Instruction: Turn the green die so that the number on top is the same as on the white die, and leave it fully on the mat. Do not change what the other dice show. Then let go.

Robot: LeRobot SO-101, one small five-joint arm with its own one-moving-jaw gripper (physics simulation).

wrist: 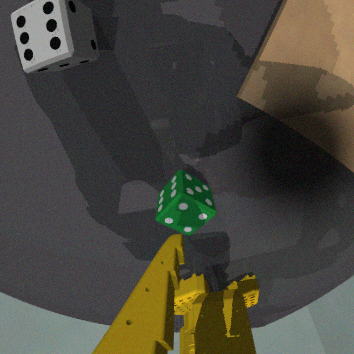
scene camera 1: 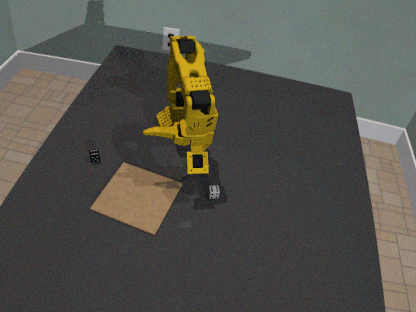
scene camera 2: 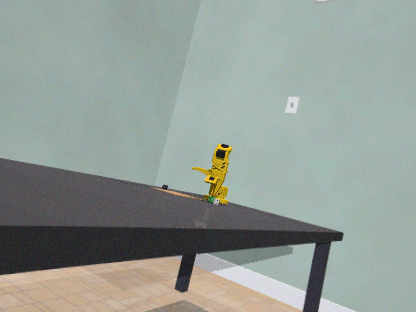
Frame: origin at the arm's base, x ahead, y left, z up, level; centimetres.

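Where they show: hand, its tool point: [wrist: 182,244] [scene camera 2: 213,194]; arm's base, origin of its link: [wrist: 216,284].
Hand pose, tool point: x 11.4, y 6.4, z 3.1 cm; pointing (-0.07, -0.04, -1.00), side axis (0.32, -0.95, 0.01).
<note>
Things, the pixels of their top centre, and the offset from my tool point.
- green die, centre of its top: [wrist: 185,218] [scene camera 2: 212,196] dx +0.4, dy -0.1, dz -1.1 cm
- white die, centre of its top: [wrist: 36,31] [scene camera 1: 214,188] [scene camera 2: 217,198] dx +6.4, dy +5.6, dz -1.1 cm
- tan mat, centre of its top: [scene camera 1: 137,195] [scene camera 2: 176,193] dx +11.1, dy -9.1, dz -2.7 cm
- black die, centre of its top: [scene camera 1: 94,152] [scene camera 2: 165,185] dx +3.7, dy -21.4, dz -1.1 cm
The green die [scene camera 2: 211,199] [wrist: 186,202] rests on the dark table, off the mat. In the wrist view its upward face shows four pips, with five and six on the two visible sides. The arm hides it in scene camera 1. The white die [scene camera 1: 214,192] [scene camera 2: 216,202] [wrist: 44,36] shows six on top. The tan mat [scene camera 1: 135,197] [scene camera 2: 175,192] [wrist: 305,45] lies beside them. My gripper [scene camera 1: 172,139] [scene camera 2: 202,181] [wrist: 178,241] is wide open and empty. Its fixed jaw's tip appears just below the green die in the wrist view; the moving jaw is out of that picture.
A black die [scene camera 1: 94,156] [scene camera 2: 165,187] sits on the table past the mat's far left corner in scene camera 1. The white die stands to the right of the mat there. The robot's base [wrist: 190,295] shows behind the fixed jaw in the wrist view.
</note>
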